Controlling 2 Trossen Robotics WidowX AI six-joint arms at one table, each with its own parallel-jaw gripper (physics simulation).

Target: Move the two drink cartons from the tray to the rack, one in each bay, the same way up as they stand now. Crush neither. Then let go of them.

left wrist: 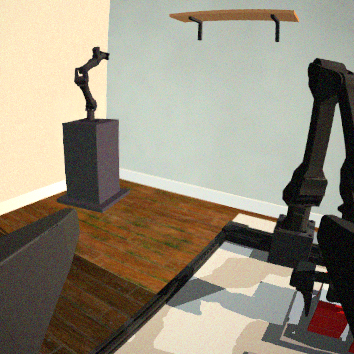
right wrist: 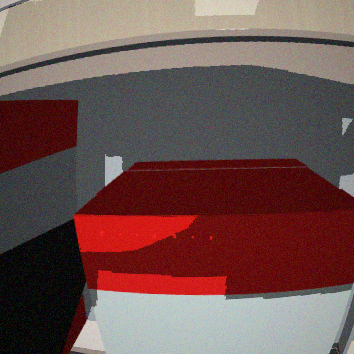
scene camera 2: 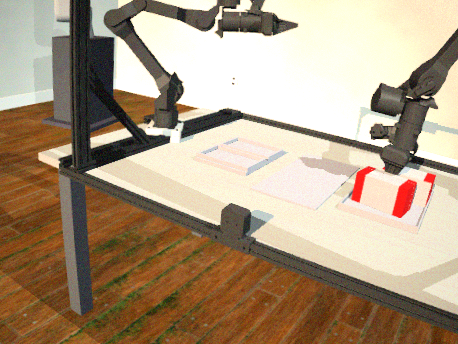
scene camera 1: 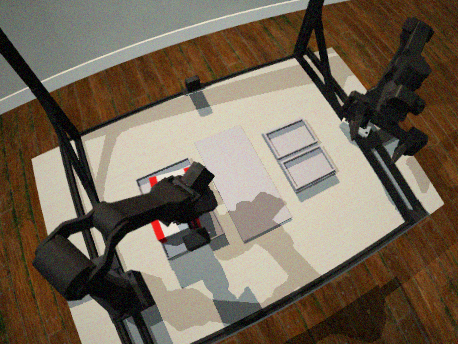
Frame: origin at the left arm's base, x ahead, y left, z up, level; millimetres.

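Where they show: left gripper, fingertip midpoint: (left wrist: 203, 225) (scene camera 2: 296, 24) (scene camera 1: 372, 152); right gripper, fingertip midpoint: (left wrist: 328, 319) (right wrist: 218, 222); left arm's base, link origin: (scene camera 2: 165, 125); right arm's base, link origin: (left wrist: 295, 224) (scene camera 1: 121, 296).
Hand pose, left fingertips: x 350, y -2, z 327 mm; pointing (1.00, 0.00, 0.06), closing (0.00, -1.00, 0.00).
Note:
Things, the pixels of their top centre, and the offset from my left fingertips. "pt": a spot on its surface instead. Level surfaces: height alone.
- second carton, top centre: (scene camera 2: 387, 177) (scene camera 1: 172, 182) 288 mm down, 196 mm ahead, 371 mm right
- rack, top centre: (scene camera 2: 242, 150) (scene camera 1: 299, 151) 343 mm down, 119 mm back, 123 mm right
- flat pale mat, surface height: 359 mm down
- small dark block, surface spot: (scene camera 2: 235, 218) (scene camera 1: 189, 79) pt 321 mm down, 138 mm back, 560 mm right
Two drink cartons, white with red bands, stand in the grey tray (scene camera 1: 143, 183) (scene camera 2: 364, 209) at the left. The near carton (scene camera 1: 167, 231) (scene camera 2: 379, 191) (right wrist: 218, 323) (left wrist: 328, 317) is right under my right gripper (scene camera 1: 195, 211), which is open and points down with a finger on each side of it. In the right wrist view the second carton (scene camera 1: 153, 181) (right wrist: 35, 130) stands to the left. The rack (scene camera 1: 279, 160) (scene camera 2: 227, 166), with two empty shallow bays, lies at the right of the table. My left gripper (scene camera 1: 357, 119) (scene camera 2: 289, 24) (left wrist: 203, 225) is open and empty, high above the table's far edge.
A flat pale mat (scene camera 1: 234, 164) (scene camera 2: 296, 182) lies between tray and rack. A small dark block (scene camera 1: 193, 82) (scene camera 2: 235, 218) sits on the table's edge rail. Black frame posts (scene camera 2: 79, 85) stand at the corners.

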